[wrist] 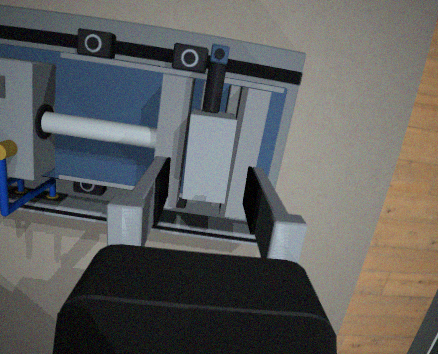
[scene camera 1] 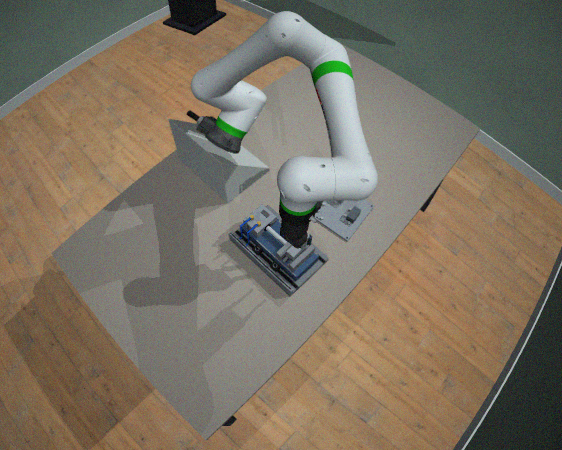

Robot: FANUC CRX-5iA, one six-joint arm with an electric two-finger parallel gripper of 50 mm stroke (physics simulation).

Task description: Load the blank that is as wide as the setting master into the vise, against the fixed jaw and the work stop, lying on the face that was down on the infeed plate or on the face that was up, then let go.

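Pixels of known places: gripper, fingertip midpoint: point(wrist: 207, 181) point(scene camera 1: 297, 241); arm's base at its link origin: point(scene camera 1: 221, 143).
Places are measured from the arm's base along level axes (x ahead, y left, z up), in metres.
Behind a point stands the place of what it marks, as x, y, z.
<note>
The light grey blank point(wrist: 210, 157) {0.475, -0.198, -0.002} lies flat in the vise point(scene camera 1: 267, 243) {0.373, -0.218, -0.058} point(wrist: 105, 95) {0.388, -0.159, -0.058}, between the moving jaw point(wrist: 172, 110) and the fixed jaw point(wrist: 252, 135). Its long right side is along the fixed jaw; a gap shows on the moving jaw's side. Its far end is at the tip of the black work stop point(wrist: 215, 90) {0.479, -0.155, -0.022}; whether they touch is too fine to tell. My gripper point(wrist: 207, 181) {0.474, -0.200, 0.042} is open and empty, its fingers apart on both sides of the blank's near end and clear of it. In the scene view the arm partly hides the vise. Contact beneath the blank is hidden.
The infeed plate point(scene camera 1: 345, 231) {0.556, 0.004, -0.110} lies beside the vise with a dark grey block point(scene camera 1: 353, 215) {0.551, 0.065, -0.085} on it. Blue hoses point(wrist: 30, 197) {0.315, -0.242, -0.042} stand at the vise's cylinder end, and a white rod point(wrist: 100, 129) {0.390, -0.183, -0.032} runs to the moving jaw. Dark clamps point(wrist: 190, 58) {0.457, -0.130, -0.080} edge the base.
</note>
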